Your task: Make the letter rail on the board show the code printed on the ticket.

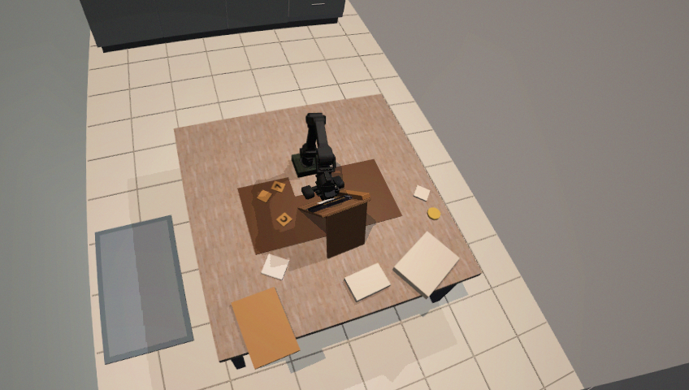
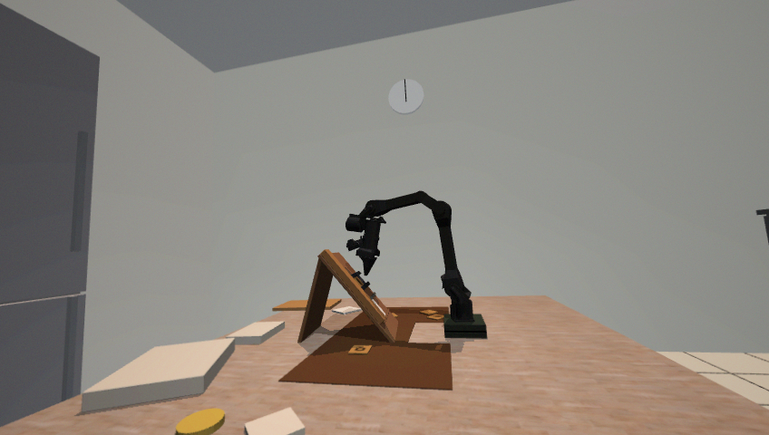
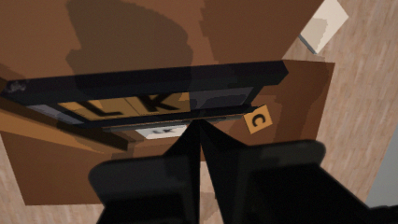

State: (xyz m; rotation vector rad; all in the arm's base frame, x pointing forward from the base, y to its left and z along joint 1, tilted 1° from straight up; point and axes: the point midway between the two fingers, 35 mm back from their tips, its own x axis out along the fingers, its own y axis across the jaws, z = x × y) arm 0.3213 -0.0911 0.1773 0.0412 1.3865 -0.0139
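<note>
Right now the white ticket is 40 mm behind my gripper tip, 60 mm to the left of it and 110 mm below it. From my gripper tip the other things lie so: c tile 70 mm behind, 160 mm to the right, 180 mm below; cream slab 390 mm ahead, 50 mm to the left, 180 mm below; orange panel 370 mm ahead, 450 mm to the right, 180 mm below.
</note>
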